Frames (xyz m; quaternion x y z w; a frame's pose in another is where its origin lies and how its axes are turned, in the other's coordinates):
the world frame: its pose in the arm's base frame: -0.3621 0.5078 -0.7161 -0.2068 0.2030 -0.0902 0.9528
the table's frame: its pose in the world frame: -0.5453 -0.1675 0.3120 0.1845 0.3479 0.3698 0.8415
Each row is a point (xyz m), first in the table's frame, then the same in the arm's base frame.
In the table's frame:
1: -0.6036 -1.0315 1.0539
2: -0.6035 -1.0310 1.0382
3: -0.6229 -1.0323 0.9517
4: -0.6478 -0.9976 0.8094
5: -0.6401 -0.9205 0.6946
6: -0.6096 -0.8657 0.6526
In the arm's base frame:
1: 0.2160 -0.5619 0.3193
2: 0.2013 -0.5616 0.3140
3: 0.1142 -0.5716 0.3005
4: -0.0322 -0.5513 0.2856
5: -0.1489 -0.4789 0.2673
6: -0.1868 -0.4172 0.2462

